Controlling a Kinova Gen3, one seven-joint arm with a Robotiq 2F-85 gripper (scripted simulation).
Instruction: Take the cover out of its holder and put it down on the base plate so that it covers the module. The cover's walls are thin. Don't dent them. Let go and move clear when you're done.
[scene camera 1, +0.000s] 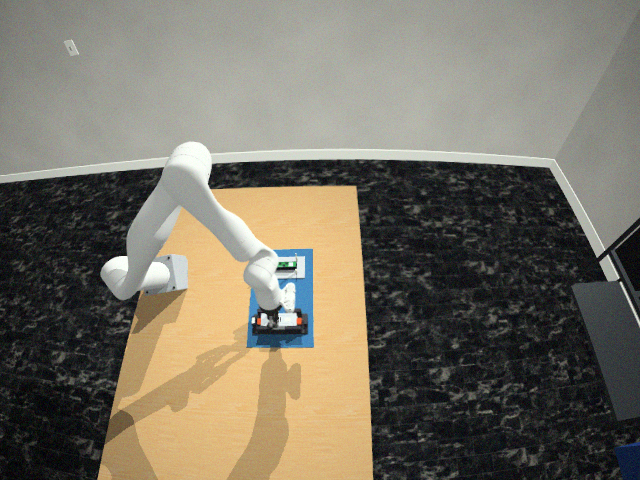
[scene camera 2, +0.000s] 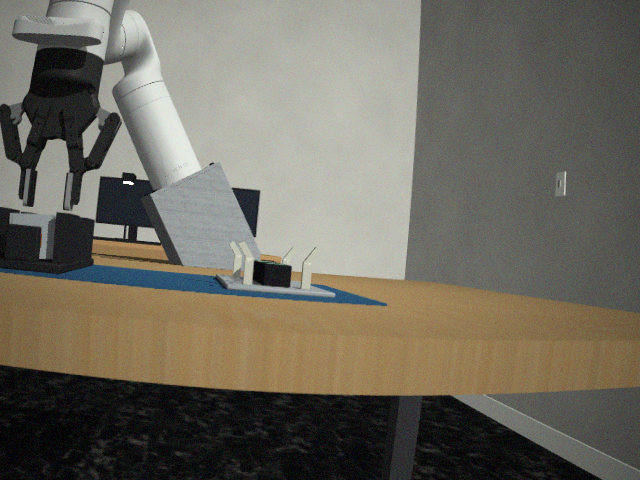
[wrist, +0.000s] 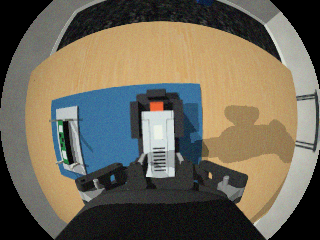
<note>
I see my gripper (scene camera 2: 47, 208) and a white cover (wrist: 161, 157).
My gripper shows as well in the wrist view (wrist: 161, 159).
</note>
